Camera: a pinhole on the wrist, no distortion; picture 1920 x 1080 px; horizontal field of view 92.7 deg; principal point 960.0 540.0 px. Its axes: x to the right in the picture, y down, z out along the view. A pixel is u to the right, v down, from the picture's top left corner.
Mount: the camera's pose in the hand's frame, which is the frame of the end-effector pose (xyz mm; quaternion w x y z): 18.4 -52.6 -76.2 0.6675 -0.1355 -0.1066 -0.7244
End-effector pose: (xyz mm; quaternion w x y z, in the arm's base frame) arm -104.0 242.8 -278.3 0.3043 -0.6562 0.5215 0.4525
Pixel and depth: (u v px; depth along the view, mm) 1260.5 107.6 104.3
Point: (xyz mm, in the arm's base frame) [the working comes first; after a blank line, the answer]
In the camera's frame: 34.2 -49.2 104.3

-71.2 296.7 -270.7
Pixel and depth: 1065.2 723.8 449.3
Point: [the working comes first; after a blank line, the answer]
In the camera's frame: 51.6 90.2 449.3

-238.2 493.8 -539.1
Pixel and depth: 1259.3 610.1 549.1
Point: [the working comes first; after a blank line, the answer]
In the camera's frame: 179.5 42.0 549.1

-199.8 657.9 -554.0
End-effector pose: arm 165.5 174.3 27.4 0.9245 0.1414 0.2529 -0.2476
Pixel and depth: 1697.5 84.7 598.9
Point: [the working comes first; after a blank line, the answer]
In the camera's frame: 482.3 -297.8 598.9

69.5 -205.1 688.1
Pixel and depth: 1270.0 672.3 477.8
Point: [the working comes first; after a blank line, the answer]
In the camera's frame: 161.7 69.0 477.8

384.3 -71.5 320.7
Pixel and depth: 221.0 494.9 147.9
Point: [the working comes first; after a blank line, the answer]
In the camera's frame: -119.3 -7.3 147.9

253.3 246.6 46.3
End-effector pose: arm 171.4 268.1 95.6 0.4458 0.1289 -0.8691 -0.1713
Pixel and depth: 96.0 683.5 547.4
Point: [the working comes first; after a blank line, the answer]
In the camera's frame: -516.4 85.8 547.4

-183.3 803.8 329.0
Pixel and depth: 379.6 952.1 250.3
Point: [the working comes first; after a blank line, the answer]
In the camera's frame: -158.6 112.6 250.3

-13.3 383.0 223.8
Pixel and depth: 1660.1 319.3 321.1
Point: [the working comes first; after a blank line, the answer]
In the camera's frame: 245.5 -77.4 321.1

-37.7 194.1 -186.2
